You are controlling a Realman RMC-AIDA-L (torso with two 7-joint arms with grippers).
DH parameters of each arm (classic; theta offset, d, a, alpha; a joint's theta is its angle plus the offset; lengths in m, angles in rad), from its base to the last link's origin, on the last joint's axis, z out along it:
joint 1: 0 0.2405 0 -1.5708
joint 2: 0 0 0 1.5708
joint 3: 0 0.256 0 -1.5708
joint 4: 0 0 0 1.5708
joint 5: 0 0.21 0 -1.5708
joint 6: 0 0 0 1.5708
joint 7: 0 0.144 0 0
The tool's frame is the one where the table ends.
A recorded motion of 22 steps. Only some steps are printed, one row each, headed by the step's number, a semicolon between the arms.
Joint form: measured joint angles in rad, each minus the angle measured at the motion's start. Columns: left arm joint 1, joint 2, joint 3, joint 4, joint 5, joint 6, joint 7; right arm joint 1, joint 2, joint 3, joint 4, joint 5, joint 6, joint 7.
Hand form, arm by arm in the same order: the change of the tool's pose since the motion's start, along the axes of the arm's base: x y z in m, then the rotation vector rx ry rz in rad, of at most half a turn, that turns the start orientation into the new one. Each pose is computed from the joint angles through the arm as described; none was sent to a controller.
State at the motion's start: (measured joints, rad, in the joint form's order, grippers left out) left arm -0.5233 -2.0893 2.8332 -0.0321 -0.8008 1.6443 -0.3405; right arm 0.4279 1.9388 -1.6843 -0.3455 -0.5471 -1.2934 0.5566
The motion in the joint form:
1: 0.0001 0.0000 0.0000 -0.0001 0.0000 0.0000 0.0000; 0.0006 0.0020 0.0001 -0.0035 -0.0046 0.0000 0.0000
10: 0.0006 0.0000 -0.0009 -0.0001 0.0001 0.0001 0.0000; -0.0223 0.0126 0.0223 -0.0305 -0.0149 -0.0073 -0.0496
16: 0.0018 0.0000 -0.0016 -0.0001 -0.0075 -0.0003 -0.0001; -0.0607 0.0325 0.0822 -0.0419 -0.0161 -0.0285 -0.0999
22: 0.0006 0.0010 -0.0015 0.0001 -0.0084 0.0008 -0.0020; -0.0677 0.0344 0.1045 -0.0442 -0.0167 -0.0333 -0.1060
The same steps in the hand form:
1: 0.0000 0.0000 0.0000 0.0000 0.0001 0.0001; -0.0015 -0.0001 -0.0011 -0.0027 -0.0003 0.0055
10: -0.0002 -0.0001 0.0001 0.0006 -0.0003 0.0009; -0.0033 -0.0036 -0.0006 0.0398 -0.0100 0.0360
16: -0.0008 0.0003 0.0010 0.0069 -0.0037 0.0064; 0.0015 -0.0100 0.0042 0.1134 0.0080 0.0277
22: -0.0005 0.0008 0.0015 0.0068 -0.0053 0.0053; 0.0032 -0.0100 0.0078 0.1357 0.0148 0.0208

